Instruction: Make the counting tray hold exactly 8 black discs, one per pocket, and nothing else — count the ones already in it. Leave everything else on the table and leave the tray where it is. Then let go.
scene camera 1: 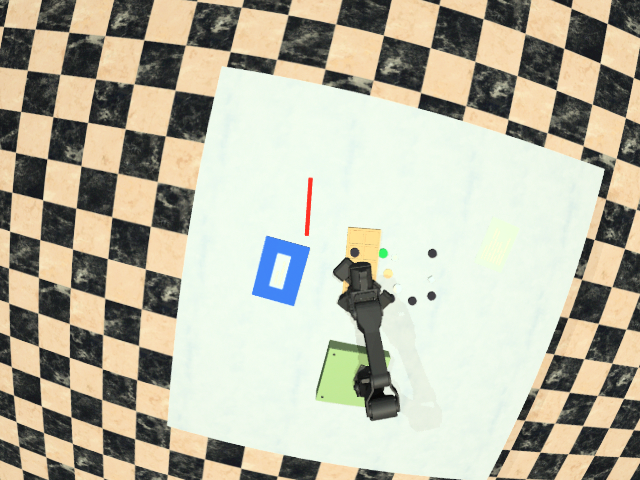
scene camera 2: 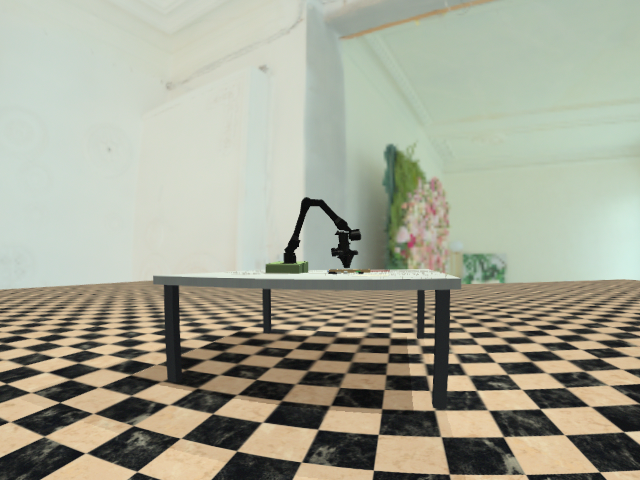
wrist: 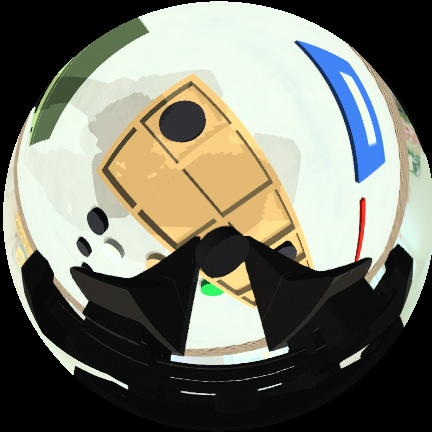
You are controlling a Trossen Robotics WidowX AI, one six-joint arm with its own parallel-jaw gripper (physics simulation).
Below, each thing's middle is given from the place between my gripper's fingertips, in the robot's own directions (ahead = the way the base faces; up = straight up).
My gripper is now 10 mm short of the tan counting tray [scene camera 1: 367, 240], 10 mm to the right of it and 20 mm above it.
